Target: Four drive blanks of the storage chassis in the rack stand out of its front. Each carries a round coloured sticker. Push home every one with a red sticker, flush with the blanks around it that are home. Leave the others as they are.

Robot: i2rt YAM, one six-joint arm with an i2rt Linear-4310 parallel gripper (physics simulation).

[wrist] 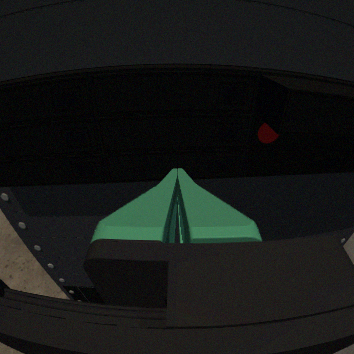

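Observation:
The dark front of the storage chassis [60, 130] runs across the wrist view; its blanks are very dim and their edges are hard to tell. A red sticker [267, 134] shows right of centre, its upper right part cut off by a dark blank [320, 117] that stands out at the upper right. The face of that blank shows no sticker that I can make out. My gripper [176, 176] is shut and empty, its green fingertips left of and below the red sticker. I cannot tell how far the tips are from the chassis front.
A dark grey surface [55, 200] of the rack lies below the chassis front. A slanting rack edge with several round screw heads [22, 225] runs down at the left. Another screw head [343, 241] shows at the right. Brown floor [17, 255] shows at the lower left.

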